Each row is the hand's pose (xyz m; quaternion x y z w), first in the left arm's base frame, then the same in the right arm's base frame.
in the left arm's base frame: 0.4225 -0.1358 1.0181 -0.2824 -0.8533 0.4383 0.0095
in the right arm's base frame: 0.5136 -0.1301 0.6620 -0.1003 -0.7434 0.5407 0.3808
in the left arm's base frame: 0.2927 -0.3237 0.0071 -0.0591 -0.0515 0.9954 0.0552
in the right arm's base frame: -0.3579 -0.3258 0.1363 0.3677 0.0081 0.9237 0.1073
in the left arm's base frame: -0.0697 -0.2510 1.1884 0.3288 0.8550 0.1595 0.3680
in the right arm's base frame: 0.3286 -0.1958 1.1580 -0.3863 -0.9216 0.0348 0.0169
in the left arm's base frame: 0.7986 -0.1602 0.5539 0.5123 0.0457 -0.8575 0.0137
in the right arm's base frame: 0.3920 -0.1986 0.0806 -0.0982 -0.0031 0.9949 0.0243
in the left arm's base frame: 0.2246 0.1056 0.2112 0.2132 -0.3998 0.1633 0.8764
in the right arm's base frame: -0.2249 0.1120 0.2819 0.2219 0.0095 0.0354 0.9744
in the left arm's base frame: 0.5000 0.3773 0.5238 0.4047 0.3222 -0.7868 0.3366
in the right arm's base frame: 0.2027 0.3635 0.2457 0.0322 0.3967 -0.9052 0.1489
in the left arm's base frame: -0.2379 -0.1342 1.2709 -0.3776 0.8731 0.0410 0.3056
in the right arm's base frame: 0.2909 -0.0623 1.3297 0.2998 -0.9343 -0.1614 0.1059
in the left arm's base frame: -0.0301 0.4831 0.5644 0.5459 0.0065 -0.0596 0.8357
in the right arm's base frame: -0.0971 0.5185 0.6699 0.4436 0.3402 -0.3182 0.7656
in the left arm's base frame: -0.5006 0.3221 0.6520 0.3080 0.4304 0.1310 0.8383
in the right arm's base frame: -0.3342 0.4035 1.1006 0.3259 0.7386 -0.0569 0.5874
